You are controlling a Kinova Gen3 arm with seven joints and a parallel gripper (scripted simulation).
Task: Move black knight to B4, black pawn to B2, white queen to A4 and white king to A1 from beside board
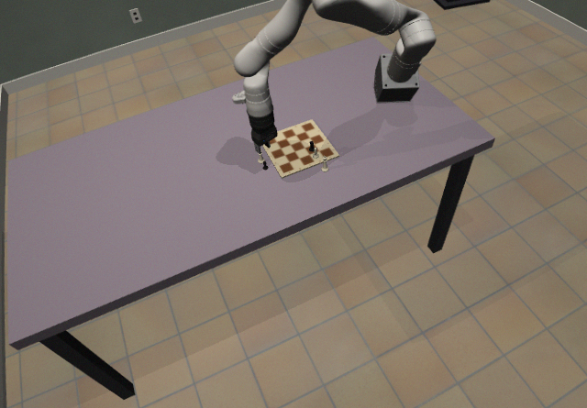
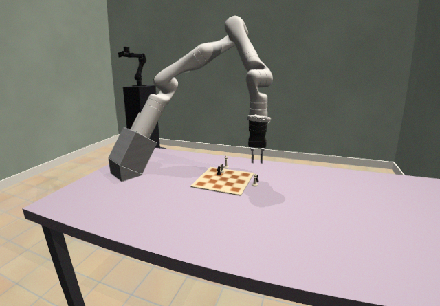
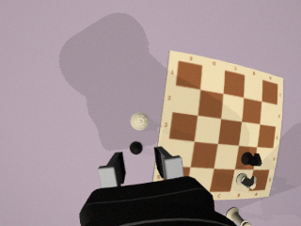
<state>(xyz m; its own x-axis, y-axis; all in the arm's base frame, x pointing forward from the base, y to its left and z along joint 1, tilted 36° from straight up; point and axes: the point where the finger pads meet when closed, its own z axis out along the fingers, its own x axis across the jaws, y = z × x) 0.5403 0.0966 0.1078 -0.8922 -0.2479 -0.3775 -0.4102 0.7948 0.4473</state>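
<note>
Right now the black pawn is 90 mm below my hand. The rest, counted from my hand: chessboard 130 mm behind, 60 mm to the right, 100 mm below; black knight 170 mm behind, 30 mm to the right, 80 mm below.
</note>
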